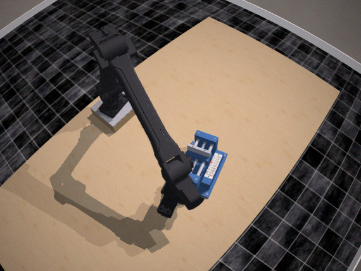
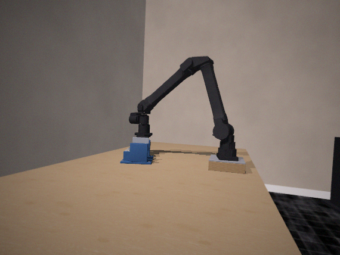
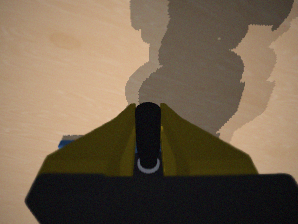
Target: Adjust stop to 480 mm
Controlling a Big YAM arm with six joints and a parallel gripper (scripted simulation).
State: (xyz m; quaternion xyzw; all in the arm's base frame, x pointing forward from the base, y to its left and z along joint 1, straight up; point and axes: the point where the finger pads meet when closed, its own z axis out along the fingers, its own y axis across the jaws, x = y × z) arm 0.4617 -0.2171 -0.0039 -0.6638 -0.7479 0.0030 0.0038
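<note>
Right now my hand is 170 mm to the right of the sliding stop block, 50 mm below it and 10 mm past it. From my hand the other things lie so: black handwheel handle: 10 mm to the left; black handwheel: 30 mm to the left, 10 mm above.
</note>
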